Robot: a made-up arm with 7 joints.
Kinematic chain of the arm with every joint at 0, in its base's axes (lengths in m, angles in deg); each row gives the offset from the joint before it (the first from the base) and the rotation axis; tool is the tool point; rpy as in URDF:
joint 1: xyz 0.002 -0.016 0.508 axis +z
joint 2: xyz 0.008 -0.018 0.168 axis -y
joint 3: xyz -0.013 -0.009 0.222 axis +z
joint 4: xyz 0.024 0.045 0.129 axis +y
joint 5: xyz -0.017 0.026 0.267 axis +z
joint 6: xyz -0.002 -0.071 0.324 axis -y
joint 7: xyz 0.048 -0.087 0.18 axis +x
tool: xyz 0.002 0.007 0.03 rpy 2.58 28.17 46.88
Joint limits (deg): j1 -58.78..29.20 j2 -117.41..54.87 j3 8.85..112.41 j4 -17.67..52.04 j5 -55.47..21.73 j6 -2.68..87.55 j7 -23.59..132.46
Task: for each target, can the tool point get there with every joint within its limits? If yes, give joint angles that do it. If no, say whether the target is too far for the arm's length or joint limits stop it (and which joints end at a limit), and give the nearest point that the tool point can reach.
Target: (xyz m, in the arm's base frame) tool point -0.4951 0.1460 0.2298
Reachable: no: joint limits stop it (at a limit: joint 2, joint 4, joint 6) | nearest point -0.9340 0.2890 0.8006 | short by 0.734 m
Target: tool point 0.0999 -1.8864 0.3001
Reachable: no: too far | nearest point 0.1836 -1.1238 0.4394 | short by 0.780 m
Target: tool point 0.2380 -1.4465 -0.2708
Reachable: no: too far | nearest point 0.2084 -0.9784 0.0695 | short by 0.579 m
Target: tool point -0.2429 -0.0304 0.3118
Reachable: no: joint limits stop it (at a limit: joint 1, joint 2, joint 3, joint 4, joint 5, joint 6, joint 7) | nearest point 0.1818 -0.3153 -0.2586 | short by 0.766 m
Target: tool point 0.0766 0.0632 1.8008
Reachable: yes | joints -44.75 3.81 102.38 16.97 -3.98 45.46 68.09
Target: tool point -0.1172 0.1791 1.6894
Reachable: yes | joints 1.86 23.59 54.09 42.32 13.12 75.59 -5.48
